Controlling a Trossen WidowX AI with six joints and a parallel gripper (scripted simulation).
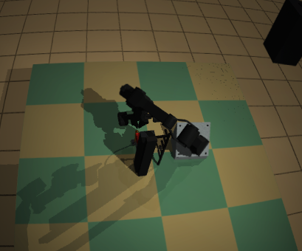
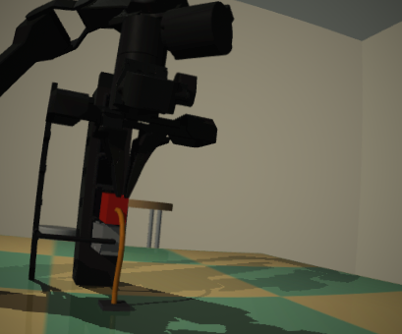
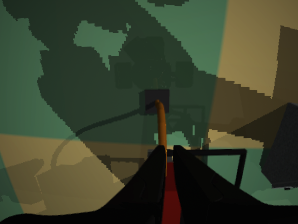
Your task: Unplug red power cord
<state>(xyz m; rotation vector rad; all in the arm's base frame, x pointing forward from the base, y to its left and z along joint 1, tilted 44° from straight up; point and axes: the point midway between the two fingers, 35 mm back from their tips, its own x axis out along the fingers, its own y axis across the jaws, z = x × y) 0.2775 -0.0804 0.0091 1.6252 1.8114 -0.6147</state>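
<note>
The red plug lies 10 mm behind my gripper tip and 70 mm to the left of it. Round my gripper tip: dark foot: 120 mm below.
</note>
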